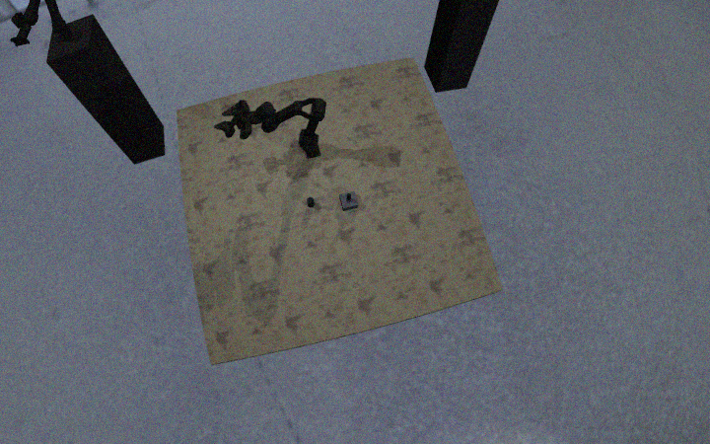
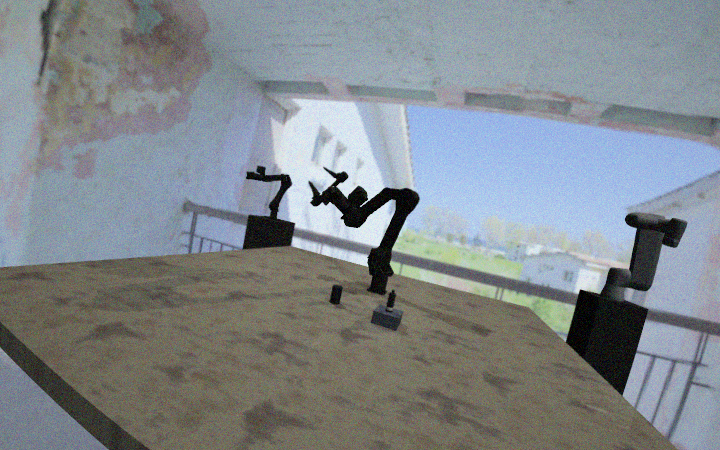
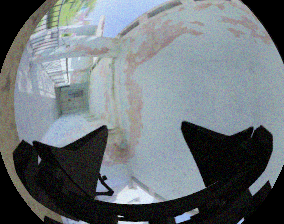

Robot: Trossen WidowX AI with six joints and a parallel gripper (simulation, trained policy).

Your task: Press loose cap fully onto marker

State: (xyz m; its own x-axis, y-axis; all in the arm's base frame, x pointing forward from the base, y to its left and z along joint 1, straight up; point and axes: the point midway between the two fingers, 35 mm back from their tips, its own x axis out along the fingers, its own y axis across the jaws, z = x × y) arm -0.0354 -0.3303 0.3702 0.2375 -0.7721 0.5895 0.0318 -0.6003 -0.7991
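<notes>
The dark cap lies 290 mm ahead of my gripper tip, 290 mm to the left of it and 370 mm below it. Round my gripper tip: dark marker (320 mm ahead, 460 mm to the left, 320 mm below); then grey holder block (320 mm ahead, 460 mm to the left, 370 mm below).
</notes>
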